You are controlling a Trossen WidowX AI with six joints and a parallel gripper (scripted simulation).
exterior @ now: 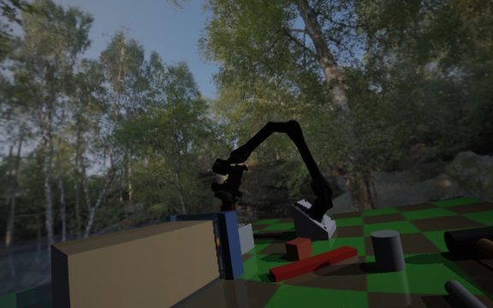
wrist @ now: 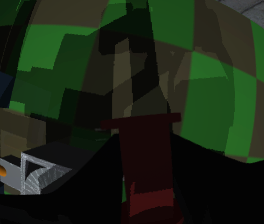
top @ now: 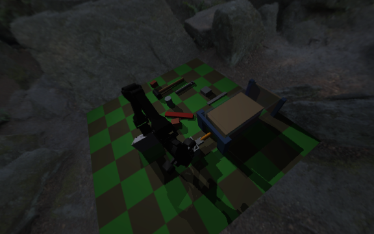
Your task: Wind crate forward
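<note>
My gripper tip is 20 mm short of the winch handle, 40 mm to the right of it and 30 mm above it. From my gripper tip the other things lie so: winch 50 mm ahead, 80 mm to the left, 100 mm below; blue steel frame 230 mm ahead, 80 mm to the left, 20 mm below; red grip 20 mm to the left.
</note>
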